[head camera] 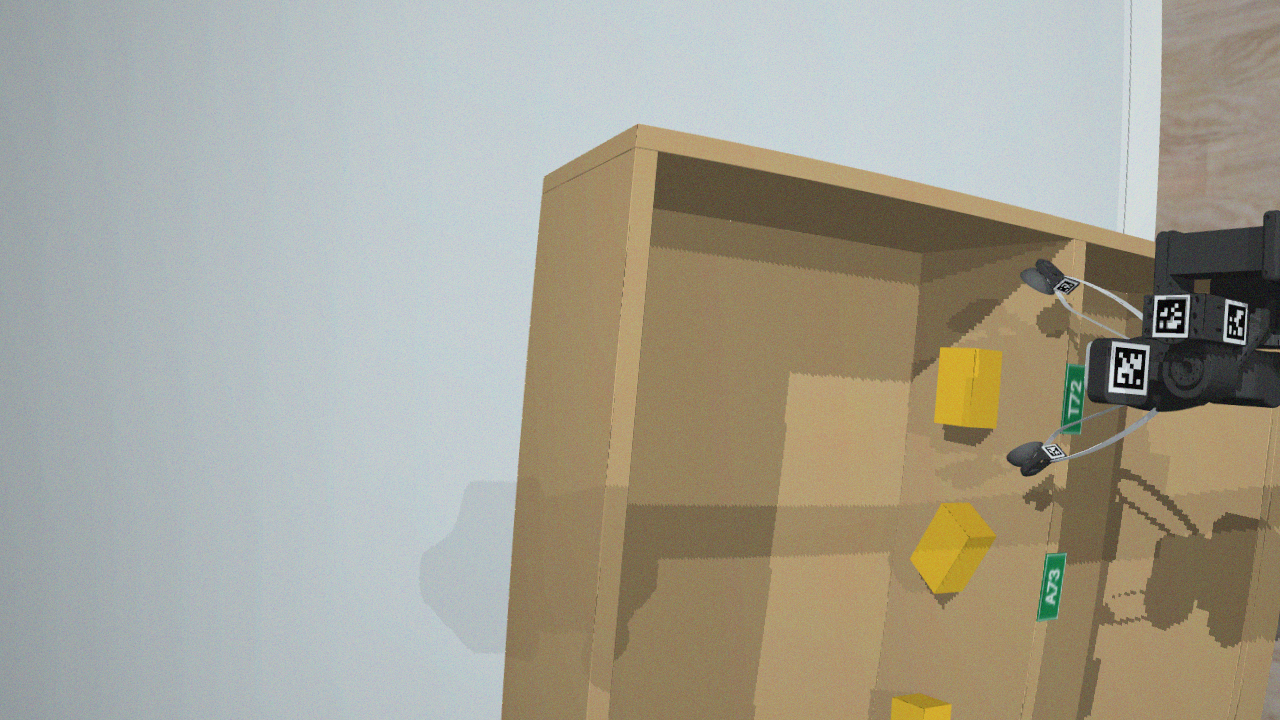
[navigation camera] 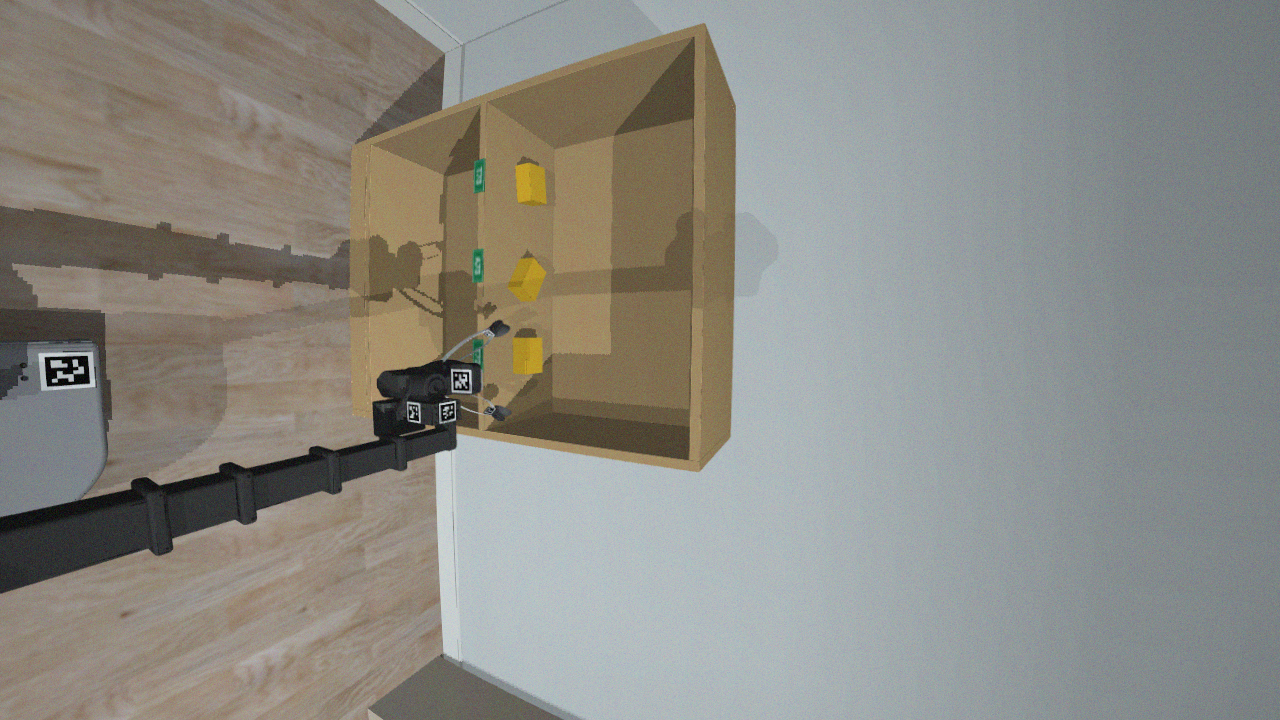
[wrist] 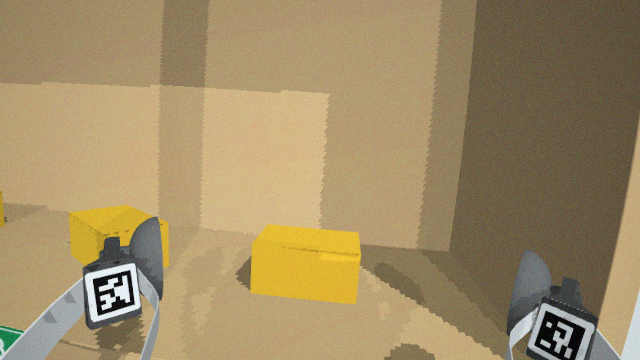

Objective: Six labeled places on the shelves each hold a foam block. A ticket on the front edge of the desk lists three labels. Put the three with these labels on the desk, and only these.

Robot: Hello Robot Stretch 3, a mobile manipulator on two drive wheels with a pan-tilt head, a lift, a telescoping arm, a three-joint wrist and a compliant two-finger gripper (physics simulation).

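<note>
A yellow foam block stands on the shelf board behind the green label T72. My gripper is open wide in front of this block, with one finger towards each side and neither touching it. A second yellow block sits turned at an angle behind label A73; the left finger partly covers it in the wrist view. A third block stands farther along, its label too small to read. Desk ticket is not identifiable.
The shelf unit stands against the wall. Its side wall rises to the right of the gripper in the wrist view. My extended arm and base are over the wooden floor. A grey-brown surface shows at the bottom edge.
</note>
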